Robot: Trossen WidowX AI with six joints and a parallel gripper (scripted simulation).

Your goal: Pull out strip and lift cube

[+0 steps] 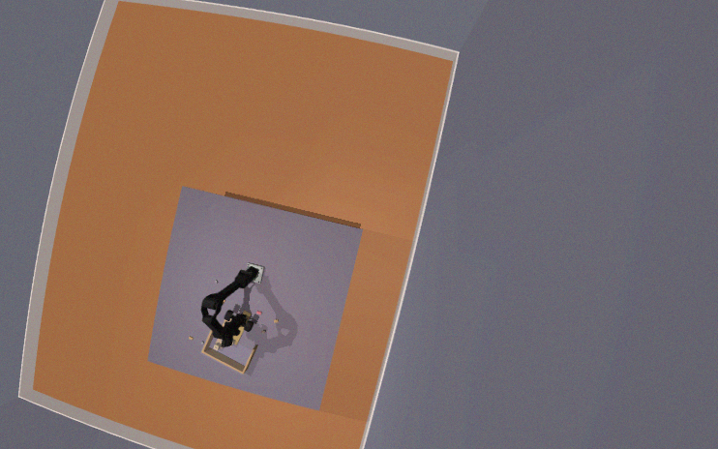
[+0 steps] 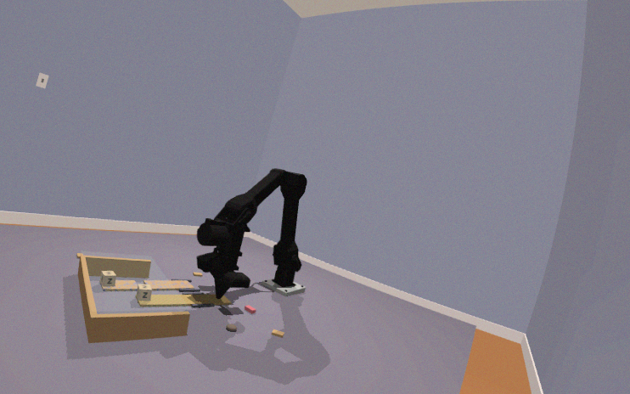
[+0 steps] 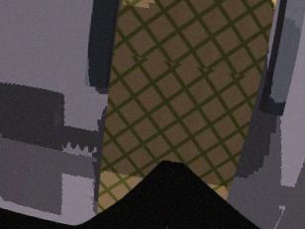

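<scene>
Now: gripper tip 10 cm short of the lattice strip. From my gripper tip the other things lie so: brown lump (16 cm to the left, 5 cm ahead); pink piece (8 cm to the left, 6 cm behind).
</scene>
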